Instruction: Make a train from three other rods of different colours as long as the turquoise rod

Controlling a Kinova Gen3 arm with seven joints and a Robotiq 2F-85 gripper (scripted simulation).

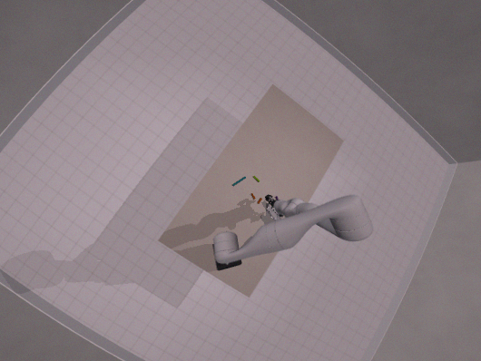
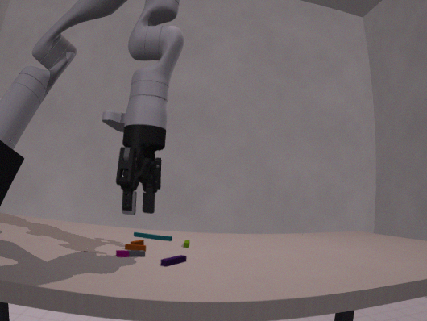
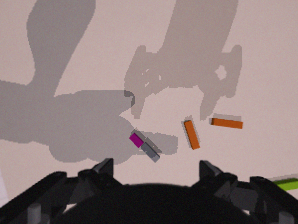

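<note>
Right now my hand is 10 mm to the left of the grey rod and 80 mm above it. Also, from my hand: lime rod (100 mm ahead, 150 mm to the left, 80 mm below); purple rod (60 mm ahead, 50 mm to the right, 80 mm below); magenta rod (30 mm behind, 20 mm to the right, 80 mm below).
</note>
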